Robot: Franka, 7 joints.
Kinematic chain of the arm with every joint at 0, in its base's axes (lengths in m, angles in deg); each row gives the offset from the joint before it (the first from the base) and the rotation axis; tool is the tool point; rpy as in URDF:
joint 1: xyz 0 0 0.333 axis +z
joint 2: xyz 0 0 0 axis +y
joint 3: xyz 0 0 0.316 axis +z
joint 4: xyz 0.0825 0 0 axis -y
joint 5: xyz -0.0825 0 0.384 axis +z
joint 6: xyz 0 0 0 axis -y
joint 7: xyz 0.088 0 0 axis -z
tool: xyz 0 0 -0.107 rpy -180 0 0
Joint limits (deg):
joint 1: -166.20..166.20
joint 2: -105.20..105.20
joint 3: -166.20..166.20
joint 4: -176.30..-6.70
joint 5: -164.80..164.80
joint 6: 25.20..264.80
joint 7: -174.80..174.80
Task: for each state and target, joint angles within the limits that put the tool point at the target. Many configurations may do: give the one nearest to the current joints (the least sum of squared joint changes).
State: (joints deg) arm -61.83 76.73 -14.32 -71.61 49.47 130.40 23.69
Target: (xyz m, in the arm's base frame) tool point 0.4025 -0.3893 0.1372
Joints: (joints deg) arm -49.96 37.36 0.12 -108.50 44.68 105.06 23.69
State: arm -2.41 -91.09 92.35 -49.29 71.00 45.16 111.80
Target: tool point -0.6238 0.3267 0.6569
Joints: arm -0.89 -57.84 78.31 -36.24 77.86 74.86 111.80
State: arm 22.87 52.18 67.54 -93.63 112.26 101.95 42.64
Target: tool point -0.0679 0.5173 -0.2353
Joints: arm 56.04 105.20 33.19 -78.04 118.11 119.02 42.64
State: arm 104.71 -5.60 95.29 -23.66 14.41 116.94 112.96
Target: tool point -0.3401 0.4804 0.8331
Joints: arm 78.86 27.27 71.08 -47.24 8.12 94.64 112.96
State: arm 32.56 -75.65 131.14 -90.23 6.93 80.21 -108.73
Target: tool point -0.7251 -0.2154 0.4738
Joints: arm 46.38 -51.95 126.62 -52.98 7.01 99.34 -108.73
